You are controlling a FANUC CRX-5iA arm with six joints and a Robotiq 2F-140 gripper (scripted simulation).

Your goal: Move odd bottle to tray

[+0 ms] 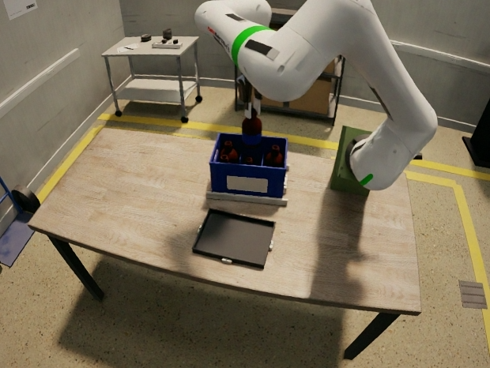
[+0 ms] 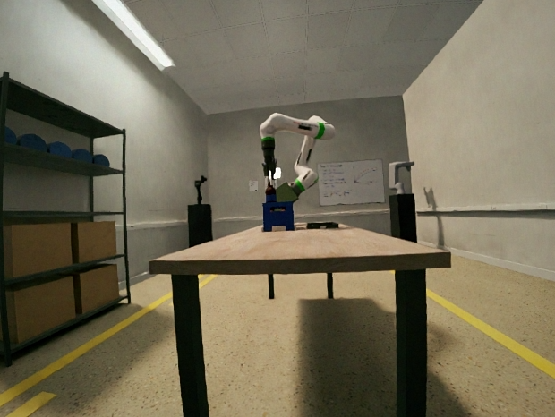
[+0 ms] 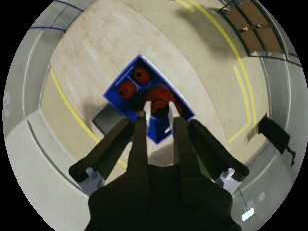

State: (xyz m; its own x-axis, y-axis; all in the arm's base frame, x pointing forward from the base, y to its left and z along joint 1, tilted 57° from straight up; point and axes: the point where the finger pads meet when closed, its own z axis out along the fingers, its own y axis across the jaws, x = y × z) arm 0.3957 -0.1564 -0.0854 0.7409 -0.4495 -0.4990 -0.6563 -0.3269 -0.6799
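My gripper is now 9 cm above the bottle. From my hand the other things lie so: dark tray (33 cm to the left, 32 cm below); then blue crate (25 cm below, 4 cm to the left).
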